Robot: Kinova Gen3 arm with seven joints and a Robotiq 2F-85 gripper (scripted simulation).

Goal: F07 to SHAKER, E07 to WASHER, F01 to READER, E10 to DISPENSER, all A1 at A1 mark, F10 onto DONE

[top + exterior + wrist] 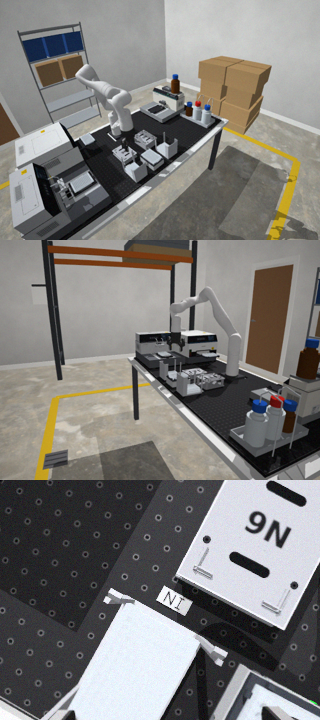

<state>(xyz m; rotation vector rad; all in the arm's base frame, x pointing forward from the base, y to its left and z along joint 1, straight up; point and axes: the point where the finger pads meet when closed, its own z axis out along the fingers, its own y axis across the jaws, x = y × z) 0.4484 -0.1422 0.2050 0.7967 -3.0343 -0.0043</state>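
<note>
Right now my hand is 70 mm past the washer stage, 350 mm to the left of it and 130 mm above it. The rest, counted from my hand: dispenser deck 420 mm behind, 630 mm to the left, 190 mm below; brown bottle 310 mm behind, 790 mm to the left, 70 mm above; dispenser stage 420 mm behind, 620 mm to the left, 150 mm below.
</note>
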